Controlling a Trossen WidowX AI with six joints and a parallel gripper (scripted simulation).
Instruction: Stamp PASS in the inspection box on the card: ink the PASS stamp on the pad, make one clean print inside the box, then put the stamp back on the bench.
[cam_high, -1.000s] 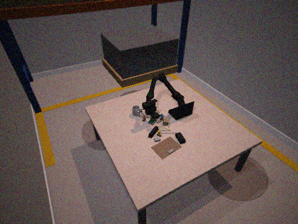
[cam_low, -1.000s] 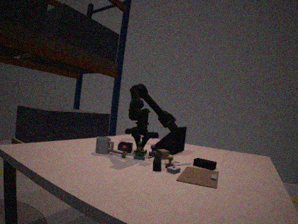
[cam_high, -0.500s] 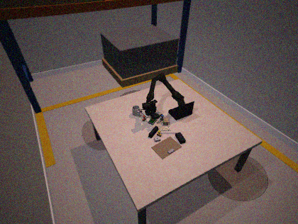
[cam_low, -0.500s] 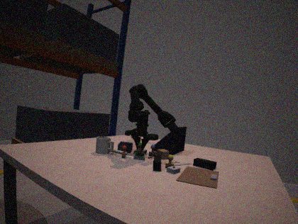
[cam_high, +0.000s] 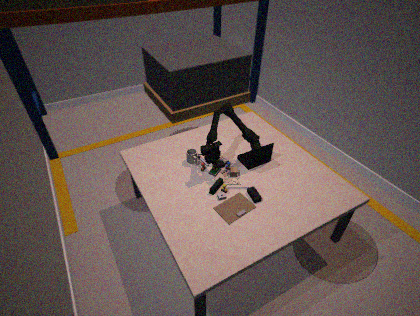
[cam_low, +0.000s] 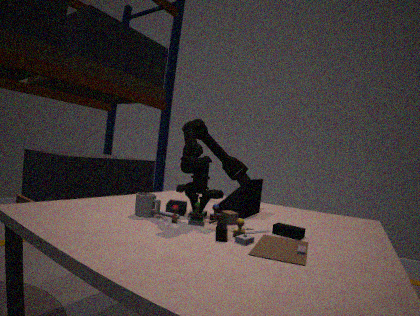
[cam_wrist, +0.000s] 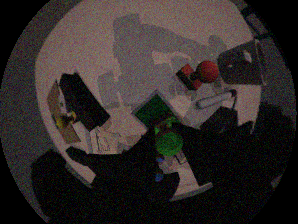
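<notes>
The green-knobbed stamp lies right at my gripper tip. From my gripper tip the other things lie so: long dark block (140 mm to the left, 80 mm ahead, 20 mm below); red-topped stamp (70 mm to the right, 60 mm ahead, 20 mm below); green-topped box (30 mm below).
</notes>
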